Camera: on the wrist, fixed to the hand. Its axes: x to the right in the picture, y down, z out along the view.
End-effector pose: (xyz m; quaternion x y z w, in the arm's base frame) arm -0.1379 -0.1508 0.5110 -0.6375 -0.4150 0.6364 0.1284
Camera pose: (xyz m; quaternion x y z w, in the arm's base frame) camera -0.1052 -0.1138 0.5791 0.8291 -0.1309 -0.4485 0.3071
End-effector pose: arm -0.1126 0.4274 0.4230 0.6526 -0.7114 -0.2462 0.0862
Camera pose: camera -0.0333 0.4395 0.4483 0.0153 -0.9370 -0.0564 0.3443
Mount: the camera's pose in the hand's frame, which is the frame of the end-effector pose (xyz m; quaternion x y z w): -0.0274 -0.0582 -0.0542 -0.0328 0.1311 0.6805 0.7202
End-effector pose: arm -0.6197 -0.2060 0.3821 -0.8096 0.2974 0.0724 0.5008
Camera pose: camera -0.6195 -0.2224 0.4646 -0.4066 0.8284 0.2966 0.2459
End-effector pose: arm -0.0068 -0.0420 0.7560 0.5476 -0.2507 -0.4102 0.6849
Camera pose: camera 0.0047 0.0067 0.6884 0.2551 -0.4499 0.2342 0.8232
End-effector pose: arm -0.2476 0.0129 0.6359 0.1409 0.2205 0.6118 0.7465
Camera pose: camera -0.2295 -0.0294 0.5655 0.1468 0.1407 0.9743 0.0970
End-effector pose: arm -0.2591 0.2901 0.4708 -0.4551 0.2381 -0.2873 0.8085
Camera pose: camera -0.3283 0.2518 0.4994 -0.1546 0.5966 0.2914 0.7316
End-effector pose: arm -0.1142 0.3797 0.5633 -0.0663 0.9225 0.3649 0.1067
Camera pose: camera -0.0841 0.3015 0.5702 -0.5287 -0.7115 -0.3570 0.2946
